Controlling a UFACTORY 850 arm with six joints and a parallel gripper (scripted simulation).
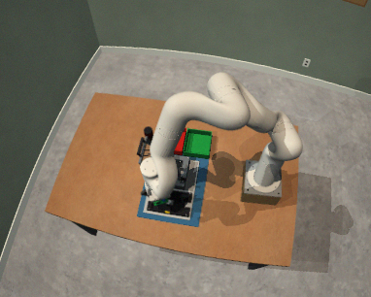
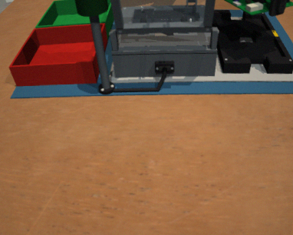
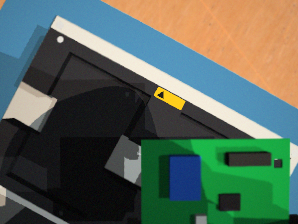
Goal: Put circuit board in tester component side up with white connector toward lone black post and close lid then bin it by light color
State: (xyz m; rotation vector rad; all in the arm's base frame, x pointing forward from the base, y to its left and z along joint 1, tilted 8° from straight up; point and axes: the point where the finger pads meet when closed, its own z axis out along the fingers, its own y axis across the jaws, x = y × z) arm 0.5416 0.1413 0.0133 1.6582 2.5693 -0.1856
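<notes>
My gripper is now right at the green circuit board. Round my hand: green bin: 170 mm behind, 360 mm to the right, 110 mm below; then lid: 70 mm ahead, 180 mm to the right, 60 mm above; then red bin: 20 mm behind, 370 mm to the right, 110 mm below.
</notes>
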